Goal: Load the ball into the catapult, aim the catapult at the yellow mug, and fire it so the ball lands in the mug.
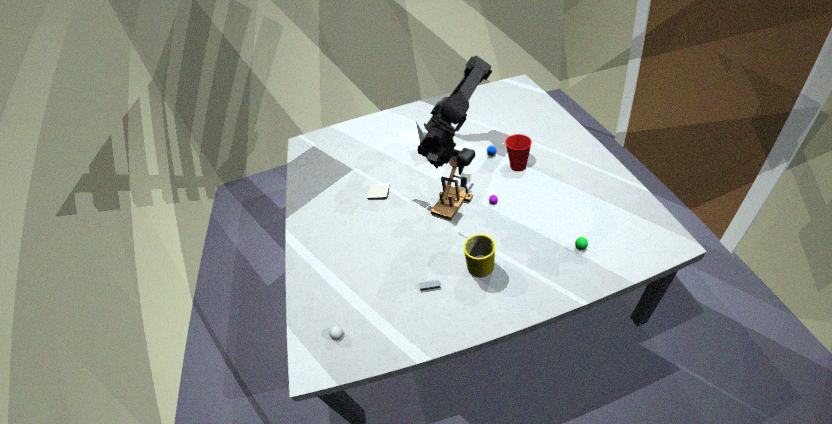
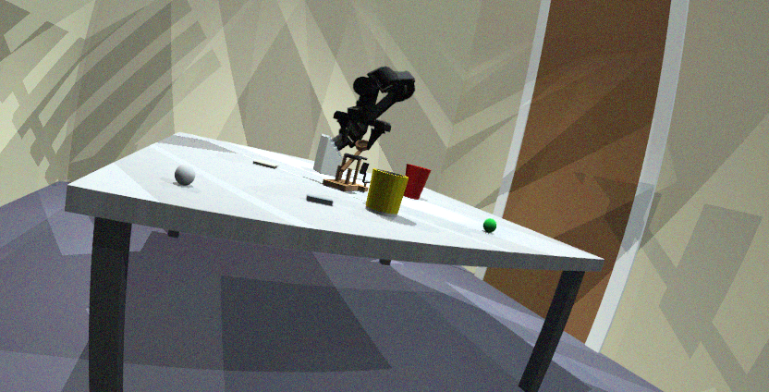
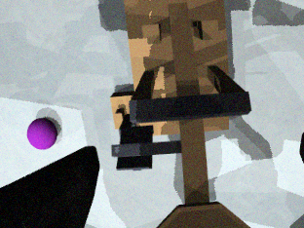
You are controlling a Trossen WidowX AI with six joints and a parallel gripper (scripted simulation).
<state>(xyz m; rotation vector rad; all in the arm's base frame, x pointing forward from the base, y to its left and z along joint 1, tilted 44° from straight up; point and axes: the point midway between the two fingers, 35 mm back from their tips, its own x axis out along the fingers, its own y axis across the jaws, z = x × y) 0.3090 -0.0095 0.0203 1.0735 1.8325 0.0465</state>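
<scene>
Now: the wooden catapult 60 mm below my gripper tip and 30 mm to the left of it. From my gripper tip the other things lie so: red cup 280 mm to the left, 100 mm below, 90 mm behind; then purple ball 130 mm to the left, 120 mm below, 60 mm ahead; then blue ball 210 mm to the left, 200 mm behind, 120 mm below.
</scene>
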